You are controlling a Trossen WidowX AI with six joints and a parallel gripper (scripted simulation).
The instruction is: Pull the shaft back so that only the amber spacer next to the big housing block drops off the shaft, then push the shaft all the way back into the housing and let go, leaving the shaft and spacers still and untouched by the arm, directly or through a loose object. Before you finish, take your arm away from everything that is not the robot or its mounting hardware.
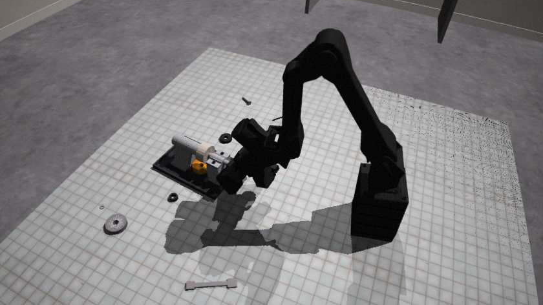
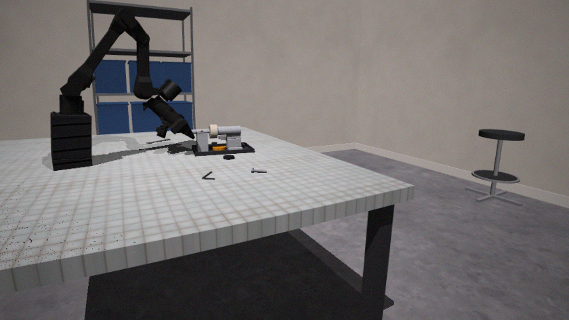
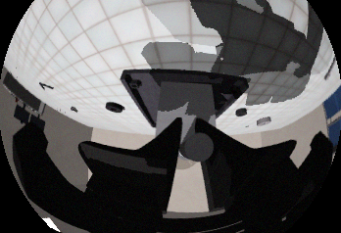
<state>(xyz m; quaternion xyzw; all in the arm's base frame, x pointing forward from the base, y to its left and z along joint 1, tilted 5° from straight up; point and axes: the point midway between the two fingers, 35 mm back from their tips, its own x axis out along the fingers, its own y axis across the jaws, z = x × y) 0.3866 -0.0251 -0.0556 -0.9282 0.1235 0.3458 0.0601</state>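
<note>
Right now my hand is 6 cm short of the grey shaft and 2 cm to the left of it. Also, from my hand: amber spacer 12 cm ahead, 3 cm to the right, 7 cm below; then grey disc 26 cm ahead, 22 cm to the left, 7 cm below; then screw 8 cm ahead, 38 cm to the right, 8 cm below.
</note>
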